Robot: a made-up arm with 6 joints.
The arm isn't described. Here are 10 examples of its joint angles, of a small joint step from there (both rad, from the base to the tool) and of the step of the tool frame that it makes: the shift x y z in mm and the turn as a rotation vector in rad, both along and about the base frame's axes.
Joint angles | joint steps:
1: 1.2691 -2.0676 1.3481 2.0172 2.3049 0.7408 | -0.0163 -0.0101 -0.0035 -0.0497 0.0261 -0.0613
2: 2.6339 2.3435 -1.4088 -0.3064 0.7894 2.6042 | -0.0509 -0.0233 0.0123 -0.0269 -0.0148 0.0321
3: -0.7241 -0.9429 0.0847 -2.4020 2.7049 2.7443 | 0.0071 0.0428 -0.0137 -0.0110 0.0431 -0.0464
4: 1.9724 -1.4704 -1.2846 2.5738 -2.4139 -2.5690 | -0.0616 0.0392 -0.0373 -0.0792 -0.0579 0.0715
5: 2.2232 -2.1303 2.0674 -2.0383 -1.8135 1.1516 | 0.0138 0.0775 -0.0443 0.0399 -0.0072 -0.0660
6: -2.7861 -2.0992 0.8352 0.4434 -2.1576 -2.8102 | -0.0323 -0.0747 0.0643 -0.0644 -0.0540 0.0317
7: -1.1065 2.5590 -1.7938 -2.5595 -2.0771 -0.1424 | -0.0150 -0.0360 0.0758 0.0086 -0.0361 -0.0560
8: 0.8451 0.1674 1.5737 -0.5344 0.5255 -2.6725 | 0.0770 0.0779 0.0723 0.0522 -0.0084 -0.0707
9: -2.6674 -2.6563 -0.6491 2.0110 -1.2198 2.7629 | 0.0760 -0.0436 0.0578 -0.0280 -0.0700 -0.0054
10: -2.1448 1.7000 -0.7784 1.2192 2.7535 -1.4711 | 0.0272 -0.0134 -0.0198 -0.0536 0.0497 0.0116
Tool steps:
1: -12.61 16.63 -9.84 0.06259 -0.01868 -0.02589
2: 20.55 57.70 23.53 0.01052 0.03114 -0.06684
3: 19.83 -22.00 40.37 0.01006 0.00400 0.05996
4: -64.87 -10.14 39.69 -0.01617 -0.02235 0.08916
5: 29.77 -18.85 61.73 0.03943 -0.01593 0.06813
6: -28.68 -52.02 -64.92 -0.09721 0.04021 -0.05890
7: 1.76 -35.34 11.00 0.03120 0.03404 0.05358
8: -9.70 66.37 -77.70 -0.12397 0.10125 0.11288
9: -43.85 15.90 -9.22 0.08055 -0.00958 0.09565
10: 26.29 -7.91 17.54 0.03229 0.07213 0.02251
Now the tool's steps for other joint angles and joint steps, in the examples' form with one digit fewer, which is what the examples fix.
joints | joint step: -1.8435 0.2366 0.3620 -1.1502 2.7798 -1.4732 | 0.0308 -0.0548 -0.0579 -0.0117 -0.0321 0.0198
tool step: 25.4 66.9 29.1 -0.1182 0.0706 0.0186
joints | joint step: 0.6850 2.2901 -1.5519 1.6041 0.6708 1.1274 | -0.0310 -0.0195 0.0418 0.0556 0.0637 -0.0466
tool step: 30.1 -9.5 8.8 -0.0175 -0.0287 0.0257
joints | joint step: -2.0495 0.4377 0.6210 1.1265 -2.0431 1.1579 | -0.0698 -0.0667 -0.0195 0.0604 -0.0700 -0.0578
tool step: 4.2 78.8 36.0 -0.1181 -0.0709 -0.0948
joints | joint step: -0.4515 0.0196 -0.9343 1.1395 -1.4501 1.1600 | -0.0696 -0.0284 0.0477 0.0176 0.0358 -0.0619
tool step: -16.8 27.8 6.5 0.0316 0.0850 -0.0699
